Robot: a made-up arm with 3 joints. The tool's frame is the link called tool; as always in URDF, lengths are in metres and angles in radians.
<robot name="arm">
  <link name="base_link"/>
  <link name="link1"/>
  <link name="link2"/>
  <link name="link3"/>
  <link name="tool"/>
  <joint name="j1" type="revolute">
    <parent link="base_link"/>
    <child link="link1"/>
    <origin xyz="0 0 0.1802" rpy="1.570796 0 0"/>
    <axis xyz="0 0 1"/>
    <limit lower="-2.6" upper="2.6"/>
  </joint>
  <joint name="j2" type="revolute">
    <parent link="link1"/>
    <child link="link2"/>
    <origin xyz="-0.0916 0.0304 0.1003" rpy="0 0 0"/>
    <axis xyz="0 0 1"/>
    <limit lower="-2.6" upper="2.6"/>
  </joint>
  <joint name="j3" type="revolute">
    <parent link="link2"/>
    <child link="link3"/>
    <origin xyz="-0.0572 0.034 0.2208" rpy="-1.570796 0 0"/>
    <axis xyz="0 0 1"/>
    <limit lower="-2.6" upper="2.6"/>
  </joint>
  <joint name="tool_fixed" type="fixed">
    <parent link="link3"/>
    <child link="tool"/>
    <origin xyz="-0.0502 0.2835 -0.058" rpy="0 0 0"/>
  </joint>
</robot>
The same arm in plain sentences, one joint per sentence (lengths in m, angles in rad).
The arm has three revolute joints in a row. What follows holds with every joint at zero, and every direction is one of the base frame's.
The first joint sits 0.1802 m along +z from the base frame's origin and turns about -y, from -2.6 to 2.6 rad.
The second joint sits 0.0916 m along -x and 0.1003 m along -y and 0.0304 m along +z from the first joint and turns about -y, from -2.6 to 2.6 rad.
The third joint sits 0.0572 m along -x and 0.2208 m along -y and 0.034 m along +z from the second joint and turns about +z, from -2.6 to 2.6 rad.
The tool frame, which is the frame that the pose is given for, sits 0.0502 m along -x and 0.2835 m along +y and 0.058 m along -z from the third joint; its axes are parallel to the base frame's.

